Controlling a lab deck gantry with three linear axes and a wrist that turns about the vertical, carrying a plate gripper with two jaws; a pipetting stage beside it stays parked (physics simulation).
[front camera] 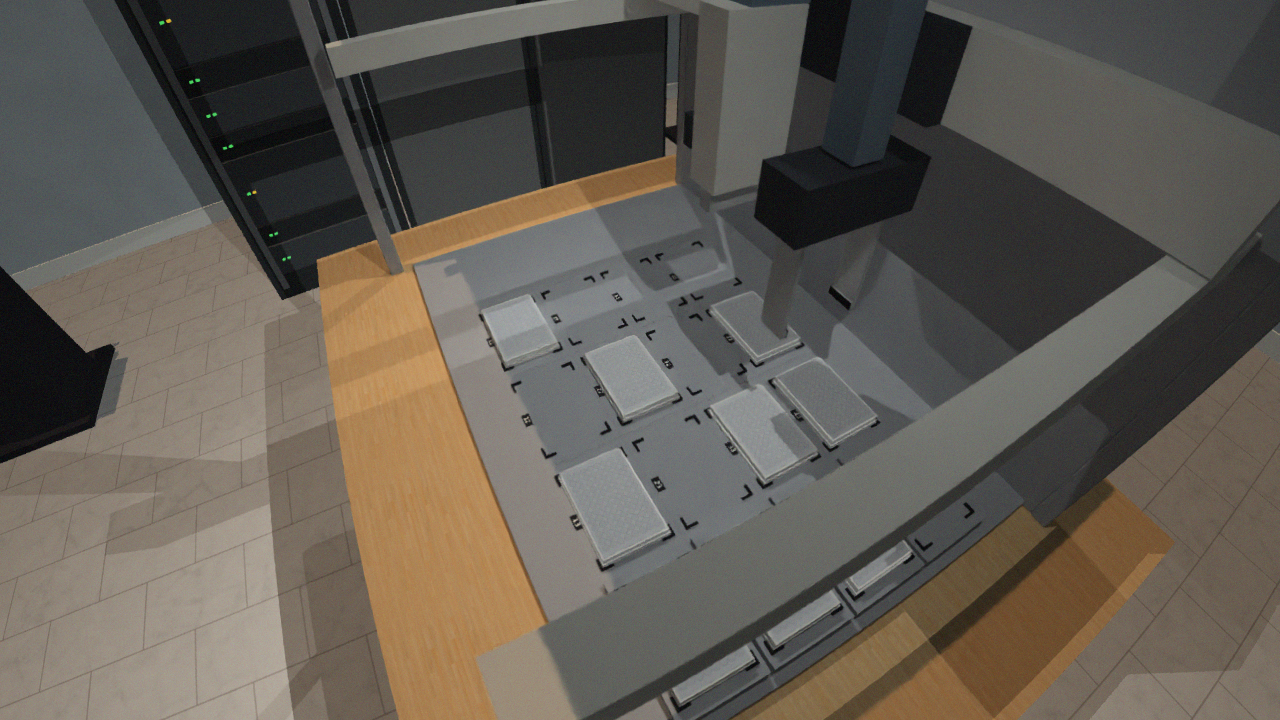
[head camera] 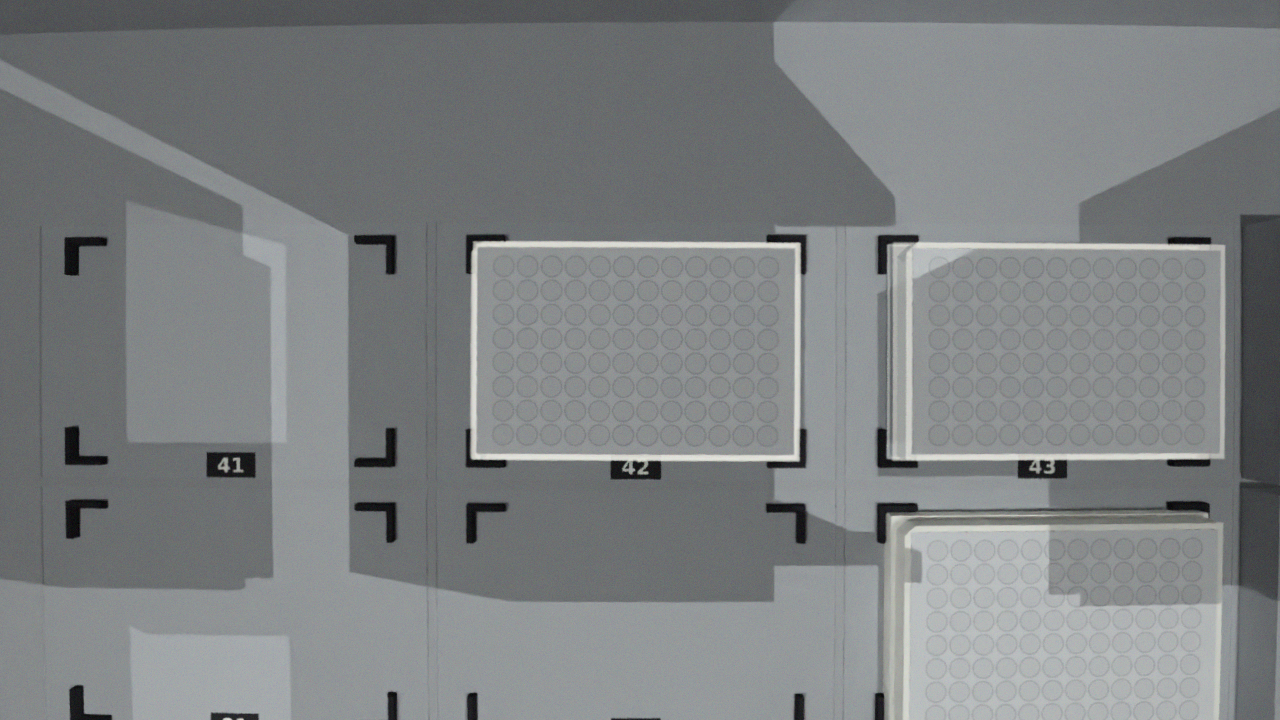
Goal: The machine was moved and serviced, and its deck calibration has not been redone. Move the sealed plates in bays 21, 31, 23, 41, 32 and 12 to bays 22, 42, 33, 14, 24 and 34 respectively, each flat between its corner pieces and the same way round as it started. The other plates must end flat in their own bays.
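The plate in bay 42 lies flat between its corner pieces. Plates also lie in bay 43, bay 33, bay 22, bay 11 and bay 13. Along the front edge, partly hidden by the rail, plates show in bay 14, bay 24 and bay 34. Bays 41, 31, 32, 12, 21 and 23 hold no plate. My gripper is open and empty, raised above the deck; its near jaw overlaps the bay 42 plate in the front view.
The pale pipetting stage hangs left of the gripper. A thick grey rail crosses in front and hides part of the deck. A wooden border runs around the deck, and a dark rack stands behind.
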